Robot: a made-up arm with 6 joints. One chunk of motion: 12 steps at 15 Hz.
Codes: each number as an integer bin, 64 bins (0 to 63) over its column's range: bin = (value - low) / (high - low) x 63, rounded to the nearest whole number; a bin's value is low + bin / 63 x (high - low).
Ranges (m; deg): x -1.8..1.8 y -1.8..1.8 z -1.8..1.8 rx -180..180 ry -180..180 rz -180..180
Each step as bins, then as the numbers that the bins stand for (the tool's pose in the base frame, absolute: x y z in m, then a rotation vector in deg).
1 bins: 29 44 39 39 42 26
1 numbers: -0.1429 0.7143 0.4286 42.86 60.00 -31.43
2 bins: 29 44 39 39 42 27
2 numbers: -0.1429 0.7143 0.4286 42.86 60.00 -25.71
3 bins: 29 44 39 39 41 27
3 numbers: -0.1429 0.7143 0.4286 42.86 54.29 -25.71
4 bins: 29 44 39 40 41 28
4 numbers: -0.1429 0.7143 0.4286 48.57 54.29 -20.00
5 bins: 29 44 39 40 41 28
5 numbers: -0.1429 0.7143 0.4286 48.57 54.29 -20.00
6 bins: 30 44 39 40 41 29
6 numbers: -0.0857 0.7143 0.4286 48.57 54.29 -14.29
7 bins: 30 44 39 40 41 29
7 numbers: -0.0857 0.7143 0.4286 48.57 54.29 -14.29
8 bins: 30 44 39 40 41 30
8 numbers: -0.0857 0.7143 0.4286 48.57 54.29 -8.57
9 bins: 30 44 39 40 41 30
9 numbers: -0.0857 0.7143 0.4286 48.57 54.29 -8.57
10 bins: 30 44 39 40 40 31
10 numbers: -0.0857 0.7143 0.4286 48.57 48.57 -2.86
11 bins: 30 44 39 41 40 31
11 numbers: -0.0857 0.7143 0.4286 54.29 48.57 -2.86
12 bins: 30 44 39 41 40 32
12 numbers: -0.0857 0.7143 0.4286 54.29 48.57 2.86
